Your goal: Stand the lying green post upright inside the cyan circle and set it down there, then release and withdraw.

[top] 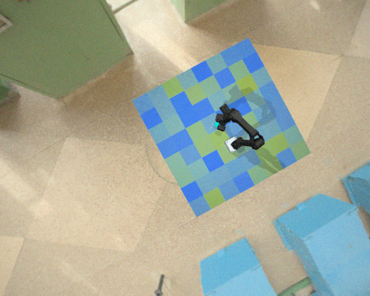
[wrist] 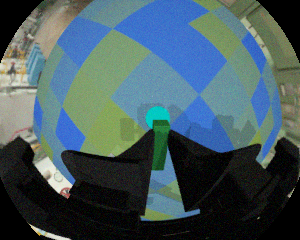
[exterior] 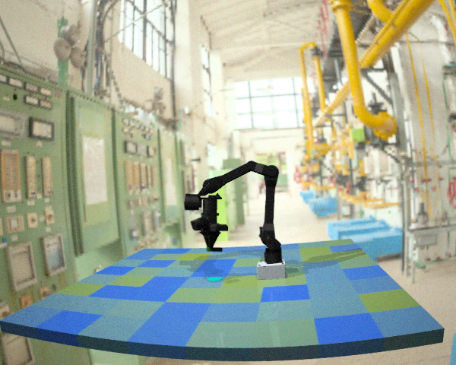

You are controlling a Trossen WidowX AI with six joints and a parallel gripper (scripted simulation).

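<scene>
The cyan circle is 1 cm behind my gripper tip, 1 cm to the right of it and 13 cm below it. Round my gripper tip: green post 2 cm behind, 1 cm to the right, 1 cm below.
</scene>
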